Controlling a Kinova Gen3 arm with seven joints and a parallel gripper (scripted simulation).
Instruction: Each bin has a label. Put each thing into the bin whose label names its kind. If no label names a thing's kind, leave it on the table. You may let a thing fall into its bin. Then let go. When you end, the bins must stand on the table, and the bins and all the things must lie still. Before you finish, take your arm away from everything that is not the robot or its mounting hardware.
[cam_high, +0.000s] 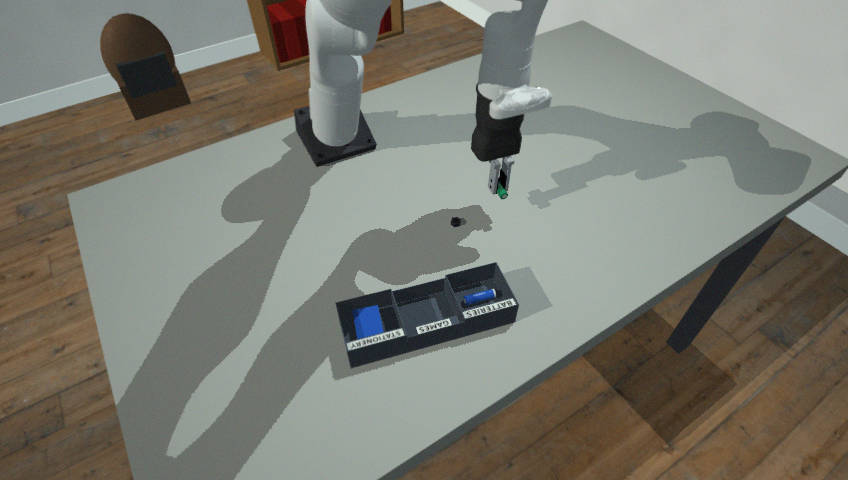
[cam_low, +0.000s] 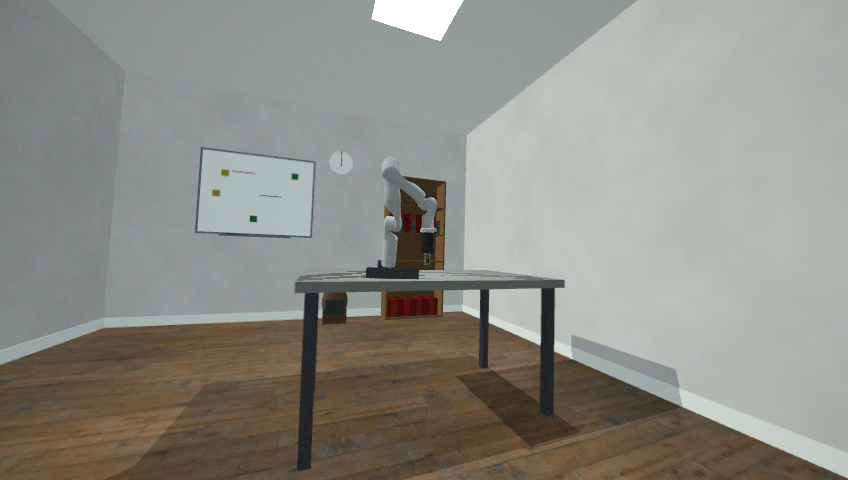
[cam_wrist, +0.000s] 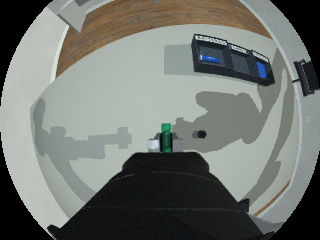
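The blue battery lies 160 mm to the right of my hand, 120 mm ahead of it and 60 mm below it. Also, from my hand: green battery: 10 mm below; black piece: 70 mm to the right, 70 mm below, 30 mm behind; small white thing: 310 mm to the right, 60 mm below, 50 mm ahead.
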